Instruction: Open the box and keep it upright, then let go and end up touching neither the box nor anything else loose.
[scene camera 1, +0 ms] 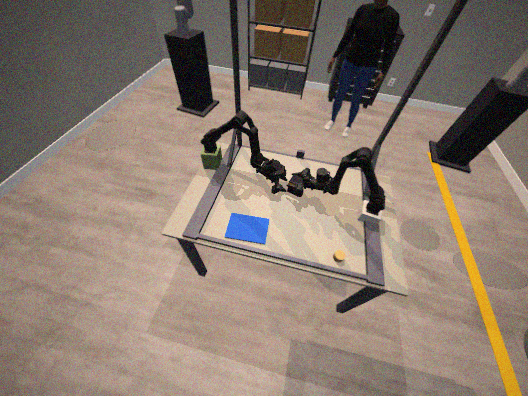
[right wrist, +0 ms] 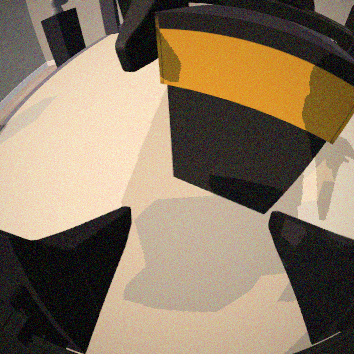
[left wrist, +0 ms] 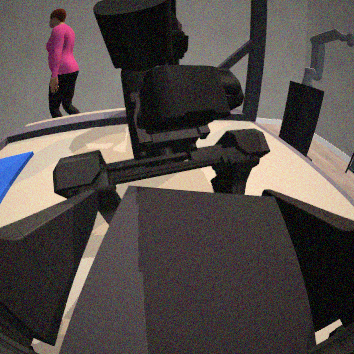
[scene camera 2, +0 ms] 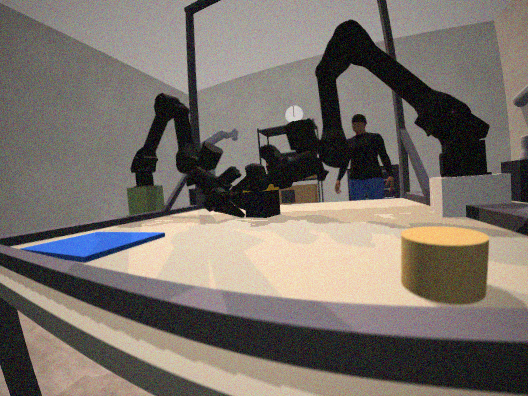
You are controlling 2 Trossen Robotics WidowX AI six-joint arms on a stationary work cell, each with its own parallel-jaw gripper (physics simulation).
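Frame: origin at the left arm's base, x ahead, y left, z up, level; metres.
Seen in the pictures: left gripper, between the fingertips: (scene camera 1: 289, 179) (right wrist: 290, 88) (left wrist: 181, 198) (scene camera 2: 246, 186); right gripper, between the fingertips: (scene camera 1: 286, 186) (right wrist: 203, 217) (scene camera 2: 249, 213); left arm's base, origin of its link: (scene camera 1: 372, 209); right arm's base, origin of its link: (scene camera 1: 210, 149).
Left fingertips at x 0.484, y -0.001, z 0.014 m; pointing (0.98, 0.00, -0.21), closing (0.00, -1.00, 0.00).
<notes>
Pixels of each thing's top centre, then the offset from my left fingertips to it.
- black box, centre of its top: (right wrist: 269, 20) (scene camera 2: 260, 181) 0.011 m up, 0.046 m back, 0.003 m right
- yellow cylinder, centre of its top: (scene camera 2: 441, 234) (scene camera 1: 340, 254) 0.046 m down, 0.372 m back, 0.316 m left
- green block, centre of its top: (scene camera 2: 144, 186) (scene camera 1: 210, 149) 0.042 m up, 0.509 m ahead, 0.007 m left
- white block, centre of its top: (scene camera 2: 464, 176) (scene camera 1: 372, 209) 0.014 m down, 0.484 m back, 0.001 m left
The black box (scene camera 1: 296, 186) (scene camera 2: 262, 204) (left wrist: 215, 260) (right wrist: 235, 135) with an orange band stands upright near the table's middle. A dark strip runs above its band; whether its lid is raised is not clear. My left gripper (scene camera 2: 260, 182) (left wrist: 181, 198) is open, with a finger on each side of the box's upper part; contact cannot be made out. One of its fingers shows at the upper left in the right wrist view. My right gripper (scene camera 1: 281, 188) (left wrist: 168, 181) (right wrist: 203, 217) is open and empty, low beside the box, with no visible contact.
A blue flat square (scene camera 1: 247, 228) (scene camera 2: 95, 245) (left wrist: 10, 170) and a yellow cylinder (scene camera 1: 339, 255) (scene camera 2: 445, 267) lie towards the edge nearest scene camera 1. The right arm stands on a green block (scene camera 1: 211, 158) (scene camera 2: 145, 199), the left arm on a white block (scene camera 2: 470, 194). A dark frame edges the table.
</notes>
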